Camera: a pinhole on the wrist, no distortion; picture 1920 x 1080 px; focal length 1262.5 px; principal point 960.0 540.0 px. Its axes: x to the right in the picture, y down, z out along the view. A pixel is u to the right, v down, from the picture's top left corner.
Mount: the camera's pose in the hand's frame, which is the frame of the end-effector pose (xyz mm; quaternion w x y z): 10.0 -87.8 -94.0 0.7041 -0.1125 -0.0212 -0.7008
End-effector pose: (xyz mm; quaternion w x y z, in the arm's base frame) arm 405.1 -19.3 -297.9 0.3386 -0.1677 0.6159 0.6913
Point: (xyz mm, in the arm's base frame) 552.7 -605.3 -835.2
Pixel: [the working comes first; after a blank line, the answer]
In the camera's frame: 293.5 152.3 -594.7

behind the camera
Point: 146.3 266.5 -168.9
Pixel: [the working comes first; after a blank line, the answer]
In the camera's frame: -280.2 117.4 424.6

127 889
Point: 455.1 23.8 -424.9
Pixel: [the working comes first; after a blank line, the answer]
In the camera's frame: 63.0 32.3 116.7

1642 889
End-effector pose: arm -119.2 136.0 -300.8 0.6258 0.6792 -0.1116 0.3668
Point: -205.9 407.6 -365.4
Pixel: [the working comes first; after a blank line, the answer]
In the camera's frame: -75.1 -4.0 -184.9

behind the camera
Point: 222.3 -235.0 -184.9
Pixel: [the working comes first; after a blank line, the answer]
In the camera's frame: 71.1 115.9 585.2

1113 790
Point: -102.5 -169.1 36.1
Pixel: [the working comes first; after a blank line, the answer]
In the camera's frame: -310.4 67.1 481.5

146 716
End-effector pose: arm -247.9 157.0 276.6 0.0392 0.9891 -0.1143 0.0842
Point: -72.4 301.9 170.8
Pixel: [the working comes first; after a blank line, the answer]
In the camera's frame: 139.6 80.7 201.1

1836 1046
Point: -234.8 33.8 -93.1
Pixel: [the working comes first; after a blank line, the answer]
In the camera's frame: -91.7 -97.0 488.8

723 289
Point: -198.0 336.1 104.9
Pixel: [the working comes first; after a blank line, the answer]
In the camera's frame: 152.7 -63.1 222.3

1827 182
